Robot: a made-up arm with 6 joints.
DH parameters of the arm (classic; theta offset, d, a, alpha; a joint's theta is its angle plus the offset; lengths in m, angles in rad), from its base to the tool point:
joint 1: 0 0.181 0 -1.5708
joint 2: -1.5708 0 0.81 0
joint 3: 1.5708 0.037 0 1.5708
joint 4: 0 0.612 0 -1.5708
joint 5: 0 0 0 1.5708
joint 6: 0 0.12 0 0
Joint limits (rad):
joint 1: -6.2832..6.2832
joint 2: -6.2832..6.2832
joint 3: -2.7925..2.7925
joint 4: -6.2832..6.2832
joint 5: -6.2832..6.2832
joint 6: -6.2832..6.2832
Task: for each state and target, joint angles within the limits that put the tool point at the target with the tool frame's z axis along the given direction. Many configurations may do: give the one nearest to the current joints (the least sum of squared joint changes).
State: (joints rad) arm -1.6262 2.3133 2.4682 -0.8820 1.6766 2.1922
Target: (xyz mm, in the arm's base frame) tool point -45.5 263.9 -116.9 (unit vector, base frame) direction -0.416 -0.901 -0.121
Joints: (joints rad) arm -1.4831 3.2099 2.5327 -0.6304 2.1496 2.1922
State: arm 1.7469 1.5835 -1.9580 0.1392 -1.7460 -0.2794
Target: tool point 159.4 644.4 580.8 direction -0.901 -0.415 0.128
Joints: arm 1.1532 1.8543 -1.9109 -0.7273 -1.4001 -0.2794
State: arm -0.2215 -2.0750 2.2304 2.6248 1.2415 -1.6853
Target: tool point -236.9 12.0 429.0 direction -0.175 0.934 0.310
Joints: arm 0.5904 -1.5696 2.7905 1.7551 1.0947 -1.6853
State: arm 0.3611 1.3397 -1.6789 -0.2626 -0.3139 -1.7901
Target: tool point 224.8 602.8 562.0 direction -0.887 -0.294 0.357
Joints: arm 1.0405 1.9135 -1.9870 -0.7408 -1.1511 -1.7901
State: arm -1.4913 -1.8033 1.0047 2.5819 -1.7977 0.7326
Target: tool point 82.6 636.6 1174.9 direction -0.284 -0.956 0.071
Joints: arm -1.6762 -1.0898 1.0221 2.9587 -1.5662 0.7326
